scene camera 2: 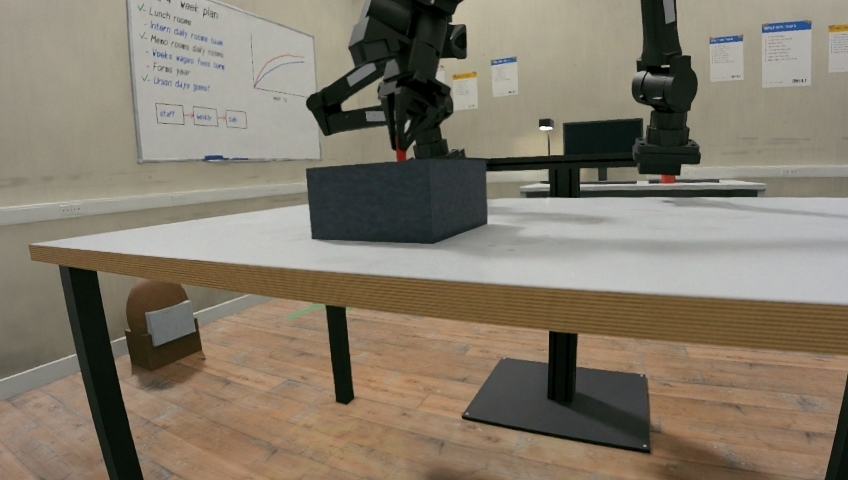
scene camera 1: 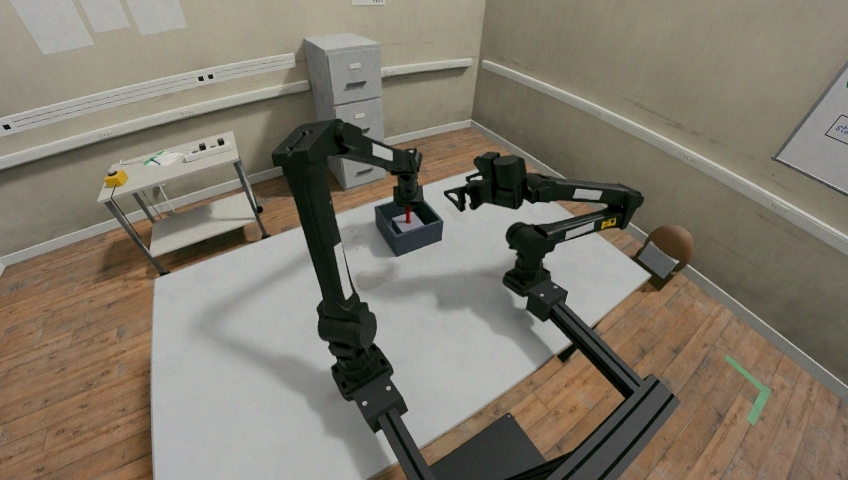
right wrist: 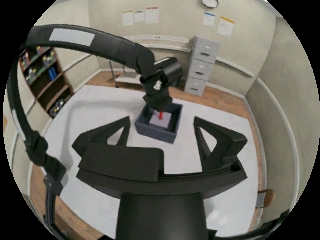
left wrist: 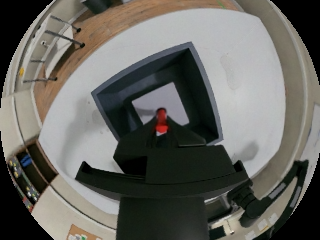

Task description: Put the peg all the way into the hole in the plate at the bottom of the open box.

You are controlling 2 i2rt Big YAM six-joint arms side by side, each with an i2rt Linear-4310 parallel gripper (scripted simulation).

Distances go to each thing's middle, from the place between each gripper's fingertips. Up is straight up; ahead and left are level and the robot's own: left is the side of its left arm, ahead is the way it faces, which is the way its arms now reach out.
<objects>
The pale plate (left wrist: 147,106) is 80 mm below my left hand (scene camera 2: 398,151). Also, from my left hand: dark blue-grey box (scene camera 2: 425,201) 100 mm below.
My right gripper (scene camera 1: 455,185) is now 210 mm short of the pale plate, 40 mm to the right of it and 280 mm above it. The rest, counted from my right hand: dark blue-grey box (210 mm ahead, 40 mm to the left, 300 mm below).
</objects>
